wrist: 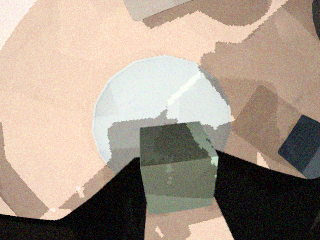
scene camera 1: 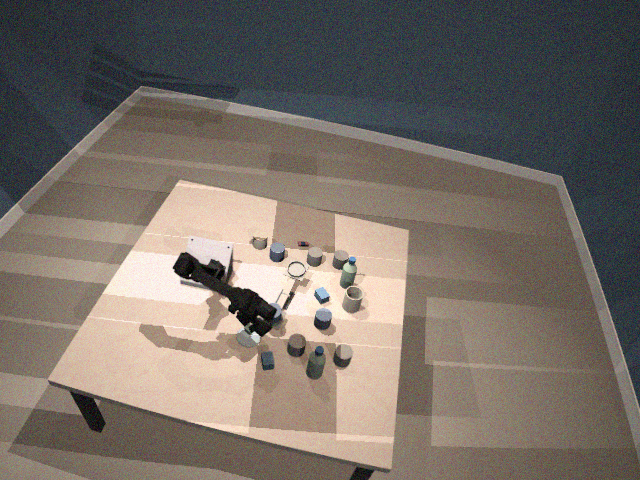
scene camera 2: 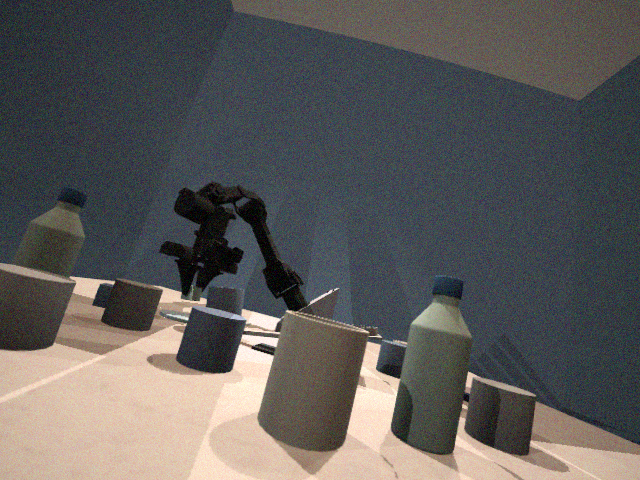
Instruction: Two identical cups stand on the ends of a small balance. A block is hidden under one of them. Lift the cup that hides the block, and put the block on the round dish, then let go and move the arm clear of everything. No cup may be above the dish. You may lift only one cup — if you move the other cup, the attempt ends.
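Observation:
The gripper carries a pale green block. The gripper also shows in the wrist view. Also visible: a beige cup, a round pale dish.

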